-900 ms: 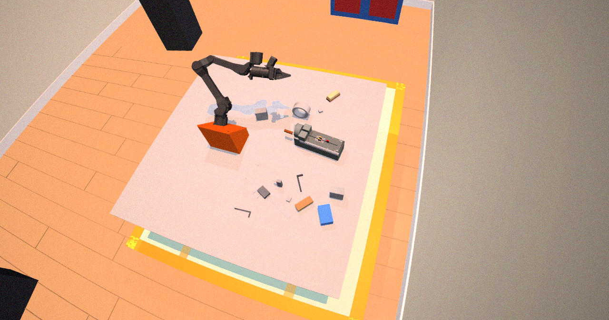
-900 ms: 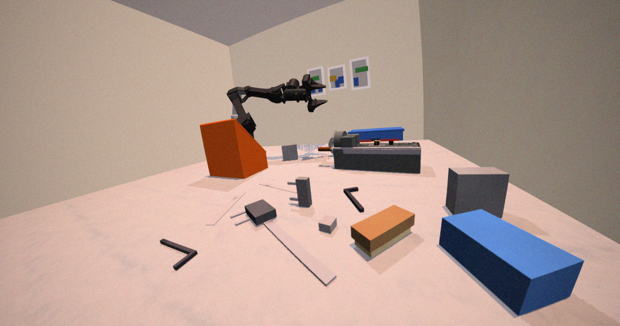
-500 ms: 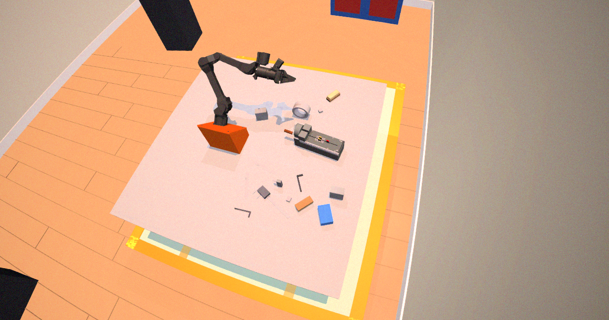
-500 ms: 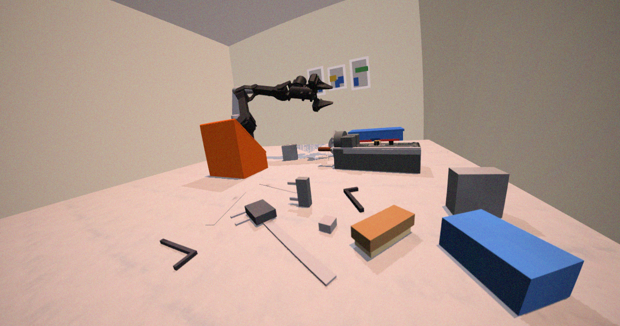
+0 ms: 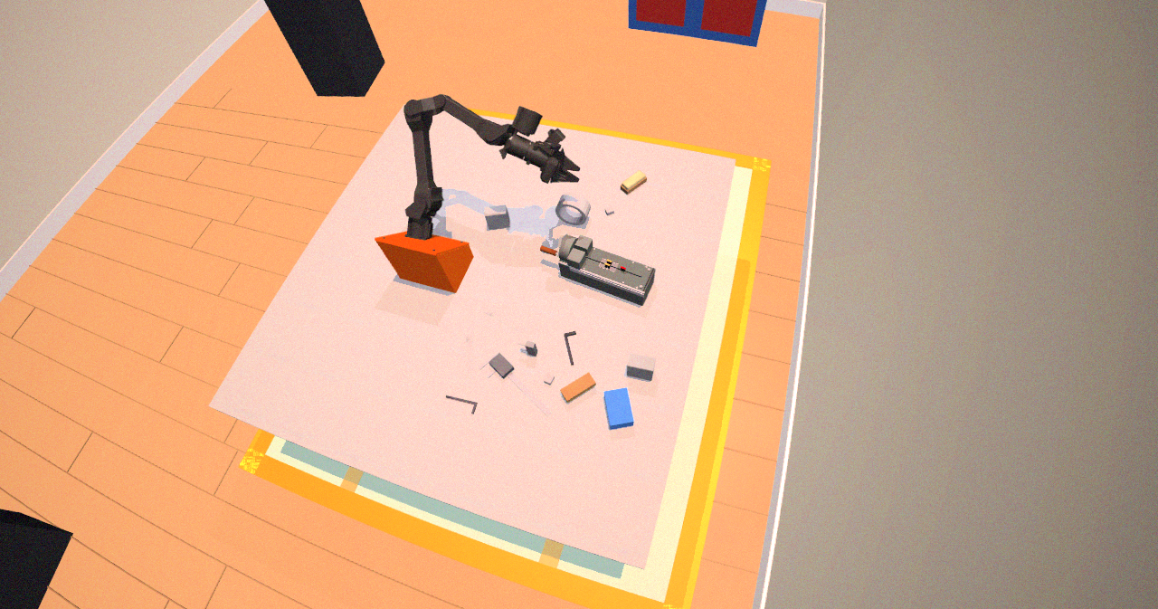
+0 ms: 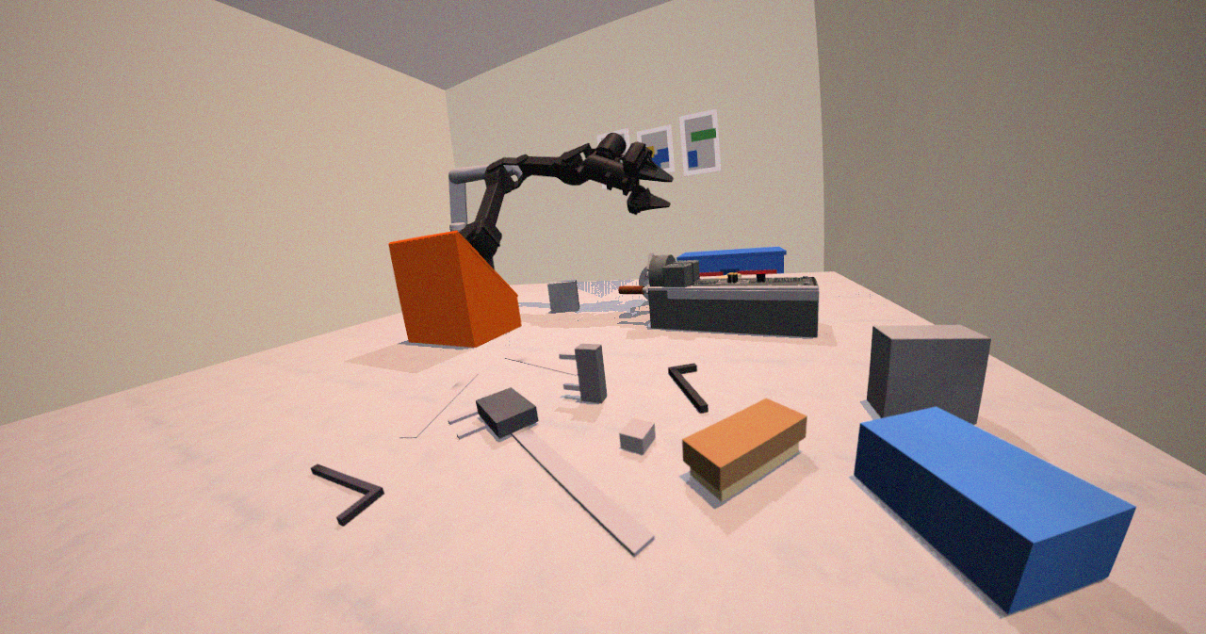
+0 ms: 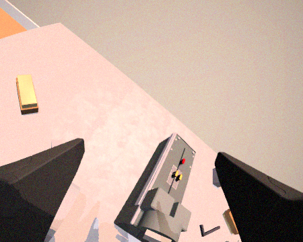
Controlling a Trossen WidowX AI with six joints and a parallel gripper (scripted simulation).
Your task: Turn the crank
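Now: the crank handle 180 mm below my gripper tip, 140 mm to the right of it and 80 mm behind it. From my gripper tip the other things lie so: red pointer 180 mm to the right, 170 mm below, 140 mm ahead; blue block 560 mm to the right, 230 mm below, 180 mm ahead.
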